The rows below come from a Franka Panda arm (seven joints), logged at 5 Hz.
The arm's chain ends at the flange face. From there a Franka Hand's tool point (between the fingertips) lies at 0.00 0.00 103.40 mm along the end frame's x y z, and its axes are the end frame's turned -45 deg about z.
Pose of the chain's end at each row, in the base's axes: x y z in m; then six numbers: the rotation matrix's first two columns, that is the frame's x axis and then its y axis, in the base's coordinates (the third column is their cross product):
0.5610 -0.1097 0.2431 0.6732 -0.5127 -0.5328 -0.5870 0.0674 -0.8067
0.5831 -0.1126 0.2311 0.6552 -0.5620 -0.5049 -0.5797 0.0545 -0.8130
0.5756 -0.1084 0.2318 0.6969 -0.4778 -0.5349 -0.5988 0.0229 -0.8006
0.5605 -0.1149 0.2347 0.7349 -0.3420 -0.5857 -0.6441 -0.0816 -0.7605
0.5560 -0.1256 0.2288 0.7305 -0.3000 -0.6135 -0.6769 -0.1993 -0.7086
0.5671 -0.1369 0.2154 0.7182 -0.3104 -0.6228 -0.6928 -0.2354 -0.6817
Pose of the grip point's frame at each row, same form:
0.6075 -0.0212 0.2167 0.8911 -0.4102 0.1937 0.0610 -0.3149 -0.9472
0.6332 -0.0273 0.2011 0.8732 -0.4359 0.2179 0.0534 -0.3589 -0.9319
0.6164 -0.0176 0.2039 0.9162 -0.3540 0.1879 0.0694 -0.3217 -0.9443
0.5825 -0.0181 0.2057 0.9751 -0.1841 0.1236 0.0642 -0.2995 -0.9519
0.5653 -0.0291 0.1927 0.9952 -0.0712 0.0672 0.0379 -0.3531 -0.9349
0.5738 -0.0417 0.1757 0.9977 -0.0530 0.0416 0.0180 -0.3859 -0.9224

